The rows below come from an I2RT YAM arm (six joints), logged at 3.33 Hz.
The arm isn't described. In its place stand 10 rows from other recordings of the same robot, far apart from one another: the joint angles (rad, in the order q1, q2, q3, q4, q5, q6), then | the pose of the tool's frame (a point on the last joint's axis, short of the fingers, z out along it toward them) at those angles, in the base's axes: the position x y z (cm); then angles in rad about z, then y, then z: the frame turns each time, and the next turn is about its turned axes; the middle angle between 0 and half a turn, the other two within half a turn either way.
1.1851, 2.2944, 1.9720, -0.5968, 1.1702, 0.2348 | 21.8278 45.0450 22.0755 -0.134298 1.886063 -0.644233
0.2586, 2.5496, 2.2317, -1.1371, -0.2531, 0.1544 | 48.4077 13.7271 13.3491 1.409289 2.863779 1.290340
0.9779, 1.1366, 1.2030, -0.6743, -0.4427, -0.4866 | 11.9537 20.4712 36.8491 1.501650 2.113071 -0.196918
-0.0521, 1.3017, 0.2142, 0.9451, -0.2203, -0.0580 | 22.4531 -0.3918 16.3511 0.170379 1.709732 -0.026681
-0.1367, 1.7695, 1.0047, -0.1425, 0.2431, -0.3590 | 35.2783 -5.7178 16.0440 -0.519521 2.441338 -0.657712
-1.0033, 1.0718, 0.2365, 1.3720, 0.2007, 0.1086 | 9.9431 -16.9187 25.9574 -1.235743 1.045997 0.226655
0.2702, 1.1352, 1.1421, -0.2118, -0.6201, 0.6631 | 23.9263 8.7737 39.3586 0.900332 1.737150 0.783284
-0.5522, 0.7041, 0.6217, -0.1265, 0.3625, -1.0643 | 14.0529 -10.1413 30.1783 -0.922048 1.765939 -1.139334
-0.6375, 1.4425, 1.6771, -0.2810, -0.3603, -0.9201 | 26.2819 -17.9042 48.5661 -0.276845 1.614215 -0.903731
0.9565, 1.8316, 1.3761, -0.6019, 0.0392, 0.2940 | 22.4952 31.6510 21.9232 0.876814 2.626835 0.224604
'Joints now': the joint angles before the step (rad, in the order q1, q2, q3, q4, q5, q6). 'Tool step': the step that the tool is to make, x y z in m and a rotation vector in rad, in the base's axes. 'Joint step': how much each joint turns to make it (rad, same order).
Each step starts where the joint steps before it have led.
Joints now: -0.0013, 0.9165, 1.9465, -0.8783, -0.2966, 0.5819
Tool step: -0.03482, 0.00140, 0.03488, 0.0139, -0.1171, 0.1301
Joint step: 0.1097, 0.0805, 0.2750, -0.0732, -0.0185, 0.0123
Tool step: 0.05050, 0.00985, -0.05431, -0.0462, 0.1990, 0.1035
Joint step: 0.0310, -0.0958, -0.3807, 0.0785, -0.0750, -0.0092
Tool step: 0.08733, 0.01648, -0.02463, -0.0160, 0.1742, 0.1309
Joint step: 0.0000, 0.1671, -0.0816, 0.0766, -0.1308, 0.0065
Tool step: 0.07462, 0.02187, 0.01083, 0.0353, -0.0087, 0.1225
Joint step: 0.0386, 0.2434, 0.1419, 0.1320, -0.0866, 0.0305
